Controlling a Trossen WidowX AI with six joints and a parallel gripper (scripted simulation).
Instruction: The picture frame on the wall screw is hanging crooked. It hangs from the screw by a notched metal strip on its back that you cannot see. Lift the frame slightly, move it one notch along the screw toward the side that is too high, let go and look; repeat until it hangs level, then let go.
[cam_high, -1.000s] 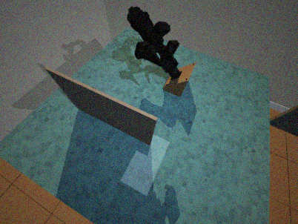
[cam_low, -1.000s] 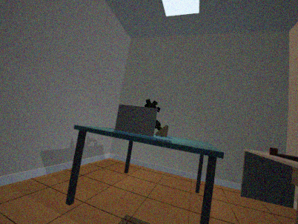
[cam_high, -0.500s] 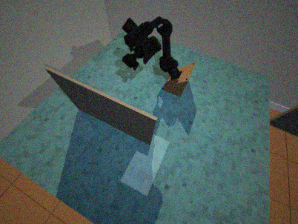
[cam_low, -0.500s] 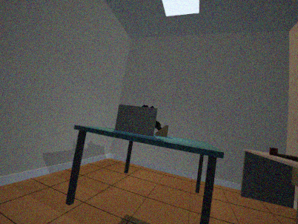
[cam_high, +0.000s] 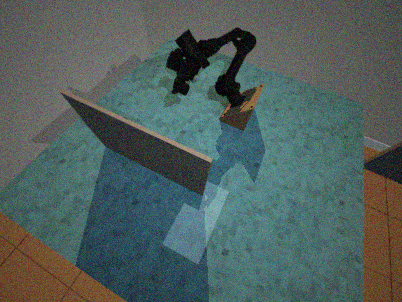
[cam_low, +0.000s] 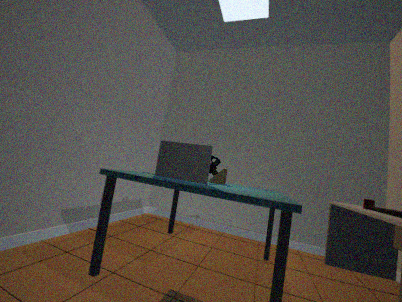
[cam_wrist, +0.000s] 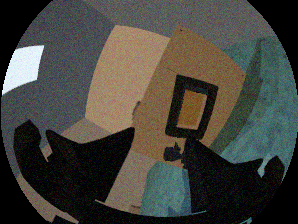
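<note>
Now: the picture frame 200 mm ahead of my gripper tip, 10 mm to the right of it and 90 mm below it. From my gripper tip the other things lie so: wall panel 210 mm ahead, 100 mm below.
</note>
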